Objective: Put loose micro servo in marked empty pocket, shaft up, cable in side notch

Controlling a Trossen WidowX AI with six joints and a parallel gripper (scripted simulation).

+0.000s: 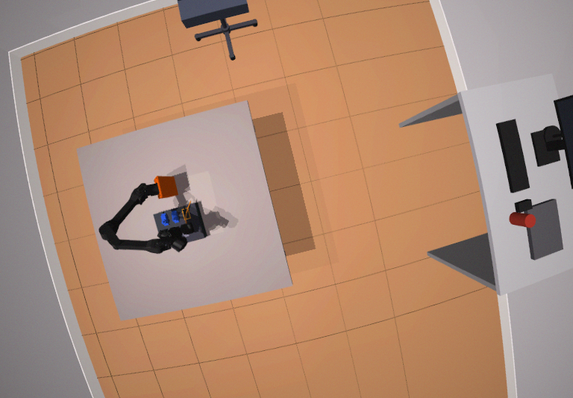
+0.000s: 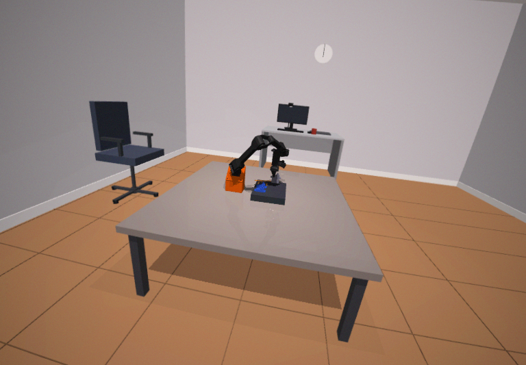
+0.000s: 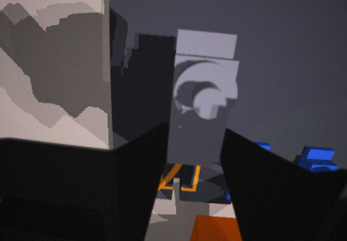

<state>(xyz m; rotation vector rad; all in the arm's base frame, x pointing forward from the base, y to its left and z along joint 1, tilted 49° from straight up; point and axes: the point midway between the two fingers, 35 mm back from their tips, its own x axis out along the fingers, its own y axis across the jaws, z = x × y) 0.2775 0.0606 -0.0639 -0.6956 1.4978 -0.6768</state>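
Now: gripper tip 30 mm short of the dark robot deck, 70 mm to the left of it and 90 mm above it.
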